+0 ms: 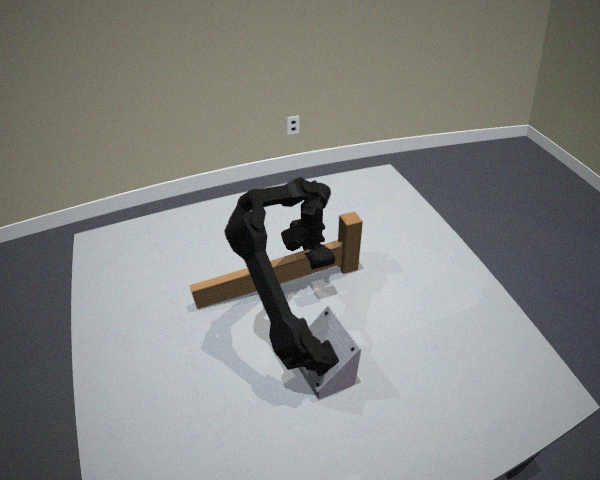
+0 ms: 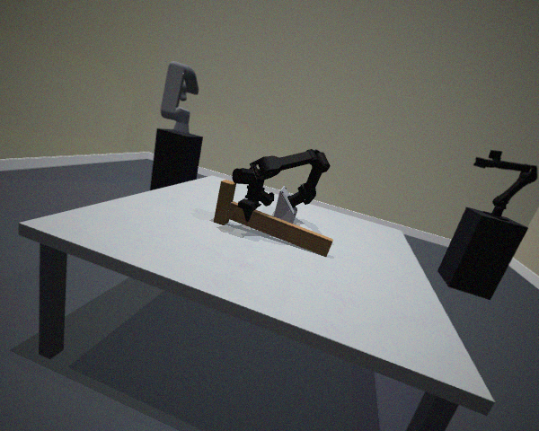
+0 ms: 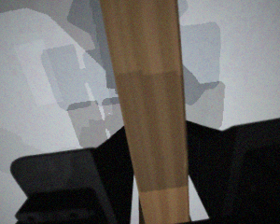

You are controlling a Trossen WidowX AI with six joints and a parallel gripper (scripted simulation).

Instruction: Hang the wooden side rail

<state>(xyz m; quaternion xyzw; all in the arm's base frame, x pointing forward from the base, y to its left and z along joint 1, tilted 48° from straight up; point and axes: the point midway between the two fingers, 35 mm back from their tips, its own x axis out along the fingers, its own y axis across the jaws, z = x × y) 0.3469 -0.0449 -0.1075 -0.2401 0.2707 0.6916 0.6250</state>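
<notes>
My gripper tip is 110 mm to the left of the wooden headboard post and 40 mm below it.
</notes>
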